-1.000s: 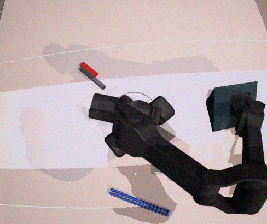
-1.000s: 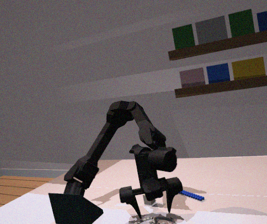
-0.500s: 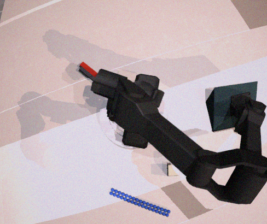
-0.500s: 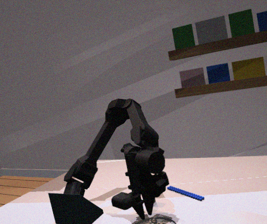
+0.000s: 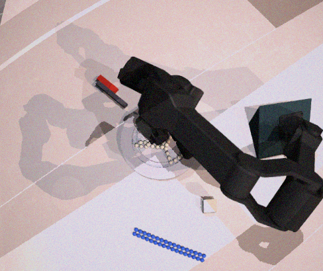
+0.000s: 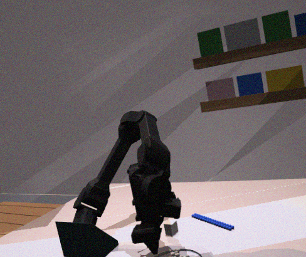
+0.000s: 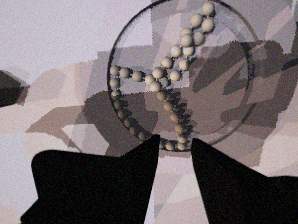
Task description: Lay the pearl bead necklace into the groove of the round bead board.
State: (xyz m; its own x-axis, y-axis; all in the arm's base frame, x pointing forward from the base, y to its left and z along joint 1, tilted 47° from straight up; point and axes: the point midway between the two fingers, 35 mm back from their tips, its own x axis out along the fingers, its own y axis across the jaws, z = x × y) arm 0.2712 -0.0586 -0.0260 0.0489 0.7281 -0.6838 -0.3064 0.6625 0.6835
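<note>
The round bead board lies 40 mm below my gripper tip, 40 mm ahead of it and 10 mm to the left of it. The rest, counted from my gripper tip: small beige cube: 190 mm to the left, 40 mm behind, 30 mm below; grey block: 160 mm to the right, 150 mm ahead, 40 mm below.
</note>
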